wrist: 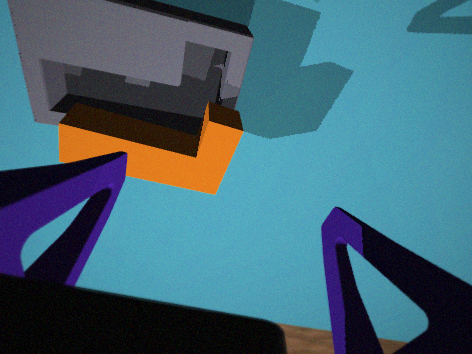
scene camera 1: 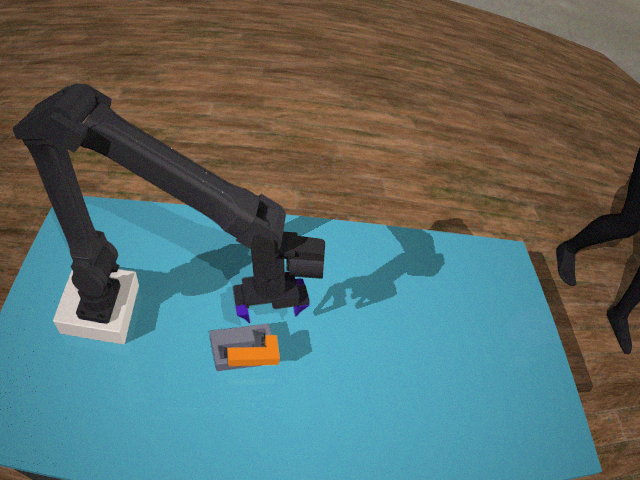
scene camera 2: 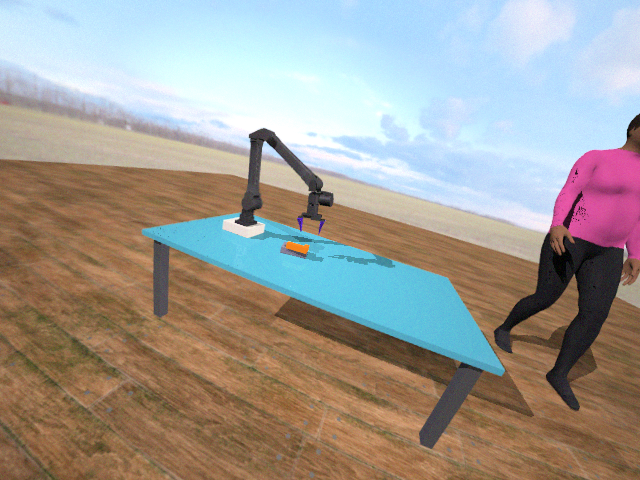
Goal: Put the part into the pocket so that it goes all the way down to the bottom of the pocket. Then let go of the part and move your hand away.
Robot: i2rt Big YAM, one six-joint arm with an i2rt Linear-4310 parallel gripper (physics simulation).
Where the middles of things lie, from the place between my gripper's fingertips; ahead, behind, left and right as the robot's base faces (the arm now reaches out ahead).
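Scene:
My gripper is 4 cm to the left of the orange L-shaped block (scene camera 1: 269, 355), 3 cm past it and 8 cm above it. Then there is the grey pocket block (scene camera 1: 249, 336), which I see 6 cm behind my hand, 1 cm to the right of it and 12 cm below it.

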